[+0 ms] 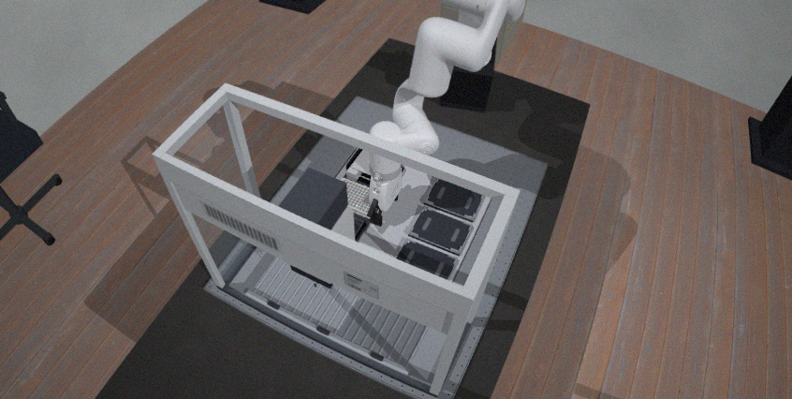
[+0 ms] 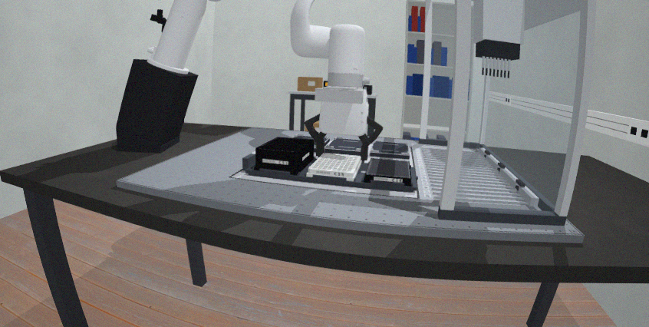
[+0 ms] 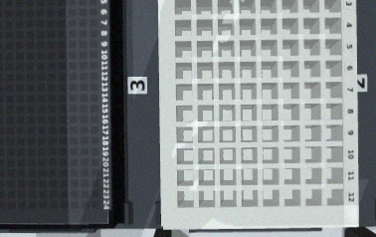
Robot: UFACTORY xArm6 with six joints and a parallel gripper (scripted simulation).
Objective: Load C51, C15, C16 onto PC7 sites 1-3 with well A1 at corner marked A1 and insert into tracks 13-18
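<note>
The apron is 30 mm to the left of my hand, 10 mm below it and 10 mm behind it. Round my hand: dark carrier PC7 (80 mm to the right); then white 96-well plate C15 (80 mm to the right); then nest S3 (160 mm to the left, 100 mm ahead, 10 mm below).
</note>
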